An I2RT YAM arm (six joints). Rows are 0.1 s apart.
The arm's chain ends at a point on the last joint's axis. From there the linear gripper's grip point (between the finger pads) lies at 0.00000 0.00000 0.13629 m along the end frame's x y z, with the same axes.
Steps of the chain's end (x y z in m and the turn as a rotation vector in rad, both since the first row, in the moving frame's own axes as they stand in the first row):
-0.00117 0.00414 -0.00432 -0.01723 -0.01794 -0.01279
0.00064 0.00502 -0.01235 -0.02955 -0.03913 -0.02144
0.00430 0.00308 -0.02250 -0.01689 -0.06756 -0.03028
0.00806 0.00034 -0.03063 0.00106 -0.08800 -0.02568
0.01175 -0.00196 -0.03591 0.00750 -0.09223 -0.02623
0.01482 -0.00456 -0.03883 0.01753 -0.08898 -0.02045
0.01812 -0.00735 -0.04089 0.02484 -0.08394 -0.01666
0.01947 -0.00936 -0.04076 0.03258 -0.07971 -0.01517
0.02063 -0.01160 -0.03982 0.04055 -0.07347 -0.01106
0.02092 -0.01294 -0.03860 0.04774 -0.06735 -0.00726
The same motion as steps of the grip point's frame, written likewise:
-0.00360 0.00650 -0.00436 -0.01723 -0.01794 -0.01279
-0.00465 0.00910 -0.01251 -0.02955 -0.03913 -0.02144
-0.00486 0.00552 -0.02283 -0.01689 -0.06756 -0.03028
-0.00392 0.00035 -0.03116 0.00106 -0.08800 -0.02568
-0.00081 -0.00282 -0.03649 0.00750 -0.09223 -0.02623
0.00269 -0.00682 -0.03939 0.01753 -0.08898 -0.02045
0.00667 -0.01064 -0.04141 0.02484 -0.08394 -0.01666
0.00859 -0.01371 -0.04126 0.03258 -0.07971 -0.01517
0.01060 -0.01706 -0.04030 0.04055 -0.07347 -0.01106
0.01173 -0.01941 -0.03906 0.04774 -0.06735 -0.00726

